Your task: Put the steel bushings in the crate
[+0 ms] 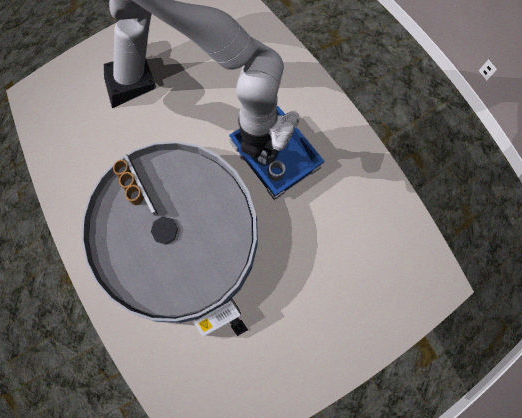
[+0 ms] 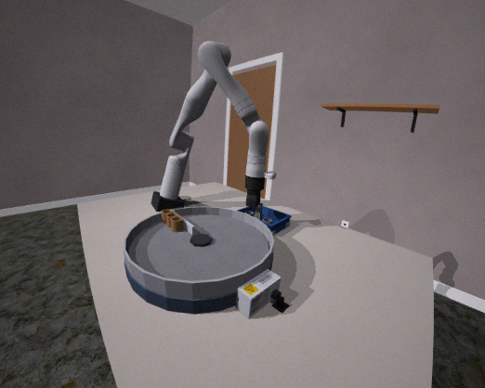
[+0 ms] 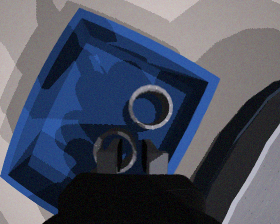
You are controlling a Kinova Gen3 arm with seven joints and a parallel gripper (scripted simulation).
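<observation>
Now: hand 3 cm to the right of the blue crate and 2 cm above it. From my hand the other things lie so: turning table: 2 cm ahead, 30 cm to the right.
</observation>
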